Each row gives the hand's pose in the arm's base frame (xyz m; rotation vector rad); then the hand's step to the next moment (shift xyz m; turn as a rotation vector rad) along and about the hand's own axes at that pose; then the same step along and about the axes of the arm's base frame.
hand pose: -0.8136 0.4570 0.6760 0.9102 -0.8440 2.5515
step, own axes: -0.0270 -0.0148 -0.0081 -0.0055 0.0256 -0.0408
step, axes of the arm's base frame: 0.0232 0.0143 -0.0164 -0.0269 0.0048 -0.0401
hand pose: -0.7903 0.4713 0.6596 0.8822 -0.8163 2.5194
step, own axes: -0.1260 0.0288 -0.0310 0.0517 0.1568 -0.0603
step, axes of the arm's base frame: 0.0658 -0.0195 -0.1138 -0.1425 -0.0771 -0.0681
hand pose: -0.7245 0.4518 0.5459 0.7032 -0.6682 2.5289
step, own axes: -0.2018 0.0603 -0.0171 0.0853 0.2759 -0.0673
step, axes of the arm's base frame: 0.1201 -0.0928 -0.1471 -0.2324 -0.1585 -0.0937
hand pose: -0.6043 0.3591 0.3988 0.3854 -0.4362 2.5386
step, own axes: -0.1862 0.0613 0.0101 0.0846 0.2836 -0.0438
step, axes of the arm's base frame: 0.1208 -0.1376 -0.0707 -0.2317 -0.1740 -0.0744
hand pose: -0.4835 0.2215 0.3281 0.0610 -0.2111 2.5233
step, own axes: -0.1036 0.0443 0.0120 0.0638 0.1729 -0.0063
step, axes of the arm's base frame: 0.0594 -0.0964 -0.0037 -0.1514 -0.1025 -0.0241
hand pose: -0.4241 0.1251 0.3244 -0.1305 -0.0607 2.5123
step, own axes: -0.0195 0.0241 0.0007 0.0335 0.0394 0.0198
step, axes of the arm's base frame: 0.0016 -0.0310 0.0005 -0.0521 -0.0125 0.0141
